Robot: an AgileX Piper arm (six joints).
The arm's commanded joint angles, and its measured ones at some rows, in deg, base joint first. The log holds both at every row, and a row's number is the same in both.
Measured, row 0: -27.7, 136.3, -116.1, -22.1, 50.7, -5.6
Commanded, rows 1 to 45: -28.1, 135.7, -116.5, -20.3, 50.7, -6.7; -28.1, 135.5, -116.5, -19.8, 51.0, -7.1; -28.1, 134.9, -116.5, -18.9, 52.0, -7.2; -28.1, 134.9, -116.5, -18.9, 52.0, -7.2; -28.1, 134.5, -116.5, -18.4, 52.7, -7.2; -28.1, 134.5, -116.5, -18.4, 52.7, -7.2; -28.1, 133.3, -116.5, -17.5, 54.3, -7.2; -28.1, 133.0, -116.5, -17.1, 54.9, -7.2; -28.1, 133.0, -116.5, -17.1, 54.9, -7.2; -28.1, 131.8, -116.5, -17.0, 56.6, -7.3; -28.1, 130.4, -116.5, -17.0, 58.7, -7.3; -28.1, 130.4, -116.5, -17.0, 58.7, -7.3; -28.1, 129.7, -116.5, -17.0, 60.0, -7.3; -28.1, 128.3, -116.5, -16.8, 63.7, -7.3; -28.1, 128.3, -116.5, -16.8, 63.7, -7.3; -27.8, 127.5, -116.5, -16.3, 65.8, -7.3; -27.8, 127.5, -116.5, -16.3, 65.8, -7.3; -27.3, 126.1, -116.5, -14.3, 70.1, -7.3; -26.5, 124.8, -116.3, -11.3, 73.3, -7.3; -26.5, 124.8, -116.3, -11.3, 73.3, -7.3; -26.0, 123.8, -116.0, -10.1, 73.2, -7.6; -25.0, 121.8, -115.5, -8.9, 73.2, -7.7; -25.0, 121.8, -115.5, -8.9, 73.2, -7.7; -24.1, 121.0, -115.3, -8.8, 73.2, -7.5; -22.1, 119.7, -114.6, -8.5, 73.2, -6.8; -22.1, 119.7, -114.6, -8.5, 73.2, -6.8; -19.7, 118.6, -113.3, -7.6, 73.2, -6.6; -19.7, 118.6, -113.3, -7.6, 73.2, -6.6; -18.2, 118.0, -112.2, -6.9, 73.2, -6.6; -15.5, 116.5, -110.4, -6.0, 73.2, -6.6; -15.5, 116.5, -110.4, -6.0, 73.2, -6.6; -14.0, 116.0, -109.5, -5.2, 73.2, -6.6; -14.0, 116.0, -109.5, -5.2, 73.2, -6.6; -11.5, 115.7, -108.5, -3.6, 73.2, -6.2; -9.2, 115.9, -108.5, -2.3, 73.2, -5.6; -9.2, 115.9, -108.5, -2.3, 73.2, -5.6; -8.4, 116.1, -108.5, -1.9, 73.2, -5.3; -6.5, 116.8, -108.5, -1.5, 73.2, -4.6; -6.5, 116.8, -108.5, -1.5, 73.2, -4.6; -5.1, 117.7, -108.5, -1.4, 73.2, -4.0; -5.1, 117.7, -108.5, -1.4, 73.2, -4.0; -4.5, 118.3, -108.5, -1.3, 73.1, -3.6; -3.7, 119.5, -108.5, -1.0, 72.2, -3.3; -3.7, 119.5, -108.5, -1.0, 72.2, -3.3; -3.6, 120.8, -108.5, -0.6, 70.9, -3.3
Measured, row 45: -3.9, 118.9, -108.9, -0.9, 69.8, -3.7
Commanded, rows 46 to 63: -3.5, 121.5, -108.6, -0.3, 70.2, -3.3; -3.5, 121.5, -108.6, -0.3, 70.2, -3.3; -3.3, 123.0, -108.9, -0.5, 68.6, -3.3; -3.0, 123.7, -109.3, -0.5, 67.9, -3.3; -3.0, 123.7, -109.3, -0.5, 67.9, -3.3; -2.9, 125.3, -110.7, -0.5, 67.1, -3.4; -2.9, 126.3, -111.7, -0.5, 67.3, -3.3; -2.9, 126.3, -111.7, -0.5, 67.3, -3.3; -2.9, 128.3, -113.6, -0.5, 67.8, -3.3; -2.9, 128.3, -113.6, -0.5, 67.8, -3.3; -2.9, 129.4, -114.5, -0.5, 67.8, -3.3; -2.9, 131.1, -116.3, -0.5, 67.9, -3.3; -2.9, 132.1, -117.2, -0.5, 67.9, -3.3; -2.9, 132.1, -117.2, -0.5, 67.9, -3.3; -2.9, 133.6, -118.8, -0.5, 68.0, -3.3; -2.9, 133.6, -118.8, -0.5, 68.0, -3.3; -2.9, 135.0, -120.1, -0.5, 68.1, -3.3; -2.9, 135.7, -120.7, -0.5, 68.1, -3.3
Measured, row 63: -3.0, 134.0, -119.1, -0.5, 67.9, -3.4
